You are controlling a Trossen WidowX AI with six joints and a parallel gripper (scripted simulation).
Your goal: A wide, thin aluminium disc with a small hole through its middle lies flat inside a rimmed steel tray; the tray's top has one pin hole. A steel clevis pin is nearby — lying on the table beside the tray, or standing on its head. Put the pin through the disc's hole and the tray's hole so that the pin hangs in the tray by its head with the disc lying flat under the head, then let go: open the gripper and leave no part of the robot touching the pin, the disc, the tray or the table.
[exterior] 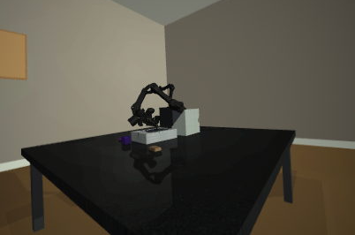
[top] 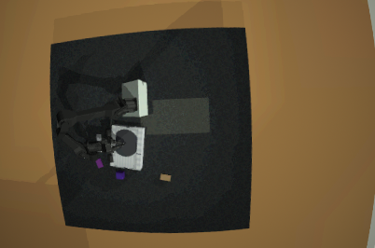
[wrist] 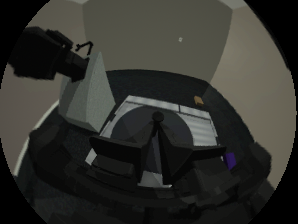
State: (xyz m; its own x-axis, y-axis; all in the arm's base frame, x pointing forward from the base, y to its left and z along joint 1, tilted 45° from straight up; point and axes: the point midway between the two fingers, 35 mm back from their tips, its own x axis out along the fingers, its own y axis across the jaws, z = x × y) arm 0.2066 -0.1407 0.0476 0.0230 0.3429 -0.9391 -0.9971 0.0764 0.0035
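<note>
Now: the rimmed steel tray 4 cm below my gripper tip and 3 cm ahead of it. The rest, counted from my gripper tip: steel clevis pin right at my gripper tip; purple cube 20 cm ahead, 8 cm to the right, 7 cm below; grey aluminium disc 3 cm below.
</note>
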